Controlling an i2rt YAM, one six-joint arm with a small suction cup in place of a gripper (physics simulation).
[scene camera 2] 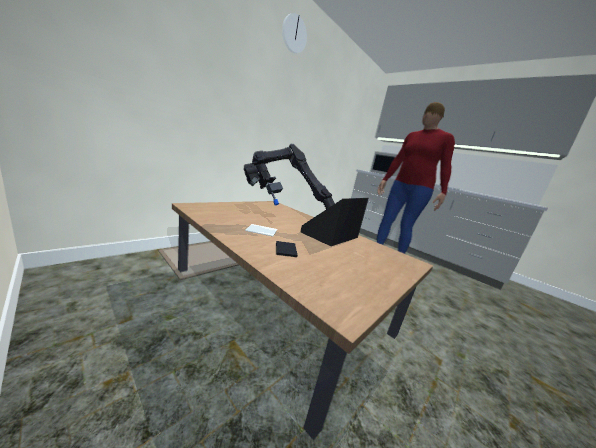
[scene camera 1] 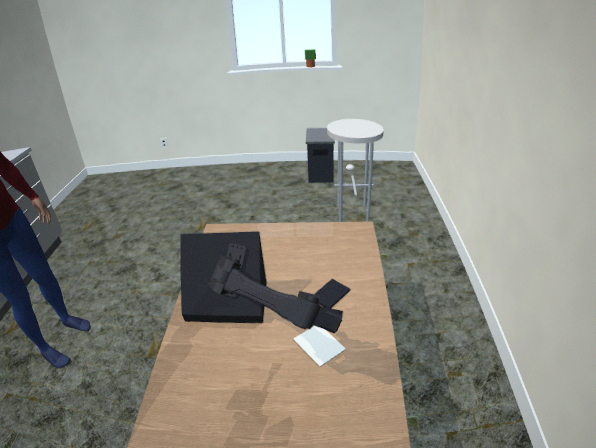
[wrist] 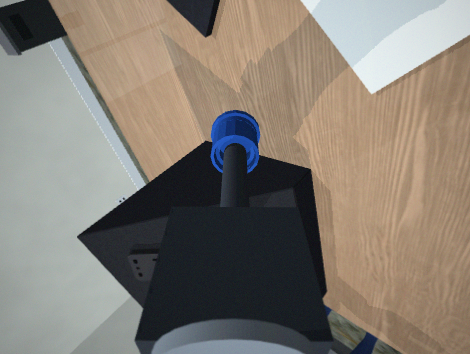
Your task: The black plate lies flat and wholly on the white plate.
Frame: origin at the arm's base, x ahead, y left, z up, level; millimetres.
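Where they show: hand, its tool point: (scene camera 2: 276, 204) (wrist: 235, 133); arm's base, origin of its link: (scene camera 2: 332, 210).
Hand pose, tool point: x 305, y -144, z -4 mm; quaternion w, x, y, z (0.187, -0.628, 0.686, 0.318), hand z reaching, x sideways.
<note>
Each offset is from my tool point to the top centre of the thing. Level surfaces: height alone.
The black plate {63 mm ahead, 226 mm left, 155 mm down} (scene camera 1: 334, 293) (scene camera 2: 286, 249) (wrist: 196, 12) lies flat on the wooden table, partly behind the arm in scene camera 1; one corner shows at the top of the wrist view. The white plate {52 mm ahead, 35 mm right, 160 mm down} (scene camera 1: 320, 346) (scene camera 2: 261, 230) (wrist: 395, 40) lies flat on the table, apart from the black one, partly in shadow. In the wrist view it is at the top right, cut off by the edge. My gripper, a blue suction cup (scene camera 2: 276, 202) (wrist: 235, 130), hangs above the table with nothing on it, tilted, clear of both plates. In scene camera 1 the arm hides the cup.
A large black wedge-shaped block (scene camera 1: 200, 300) (scene camera 2: 340, 222) (wrist: 165, 190) stands on the table {165 mm down} (scene camera 1: 350, 410) (scene camera 2: 350, 295) at the arm's base. A white round stool (scene camera 1: 355, 130) and a dark bin (scene camera 1: 320, 162) stand beyond the table. A person (scene camera 2: 425, 155) stands beside the table.
</note>
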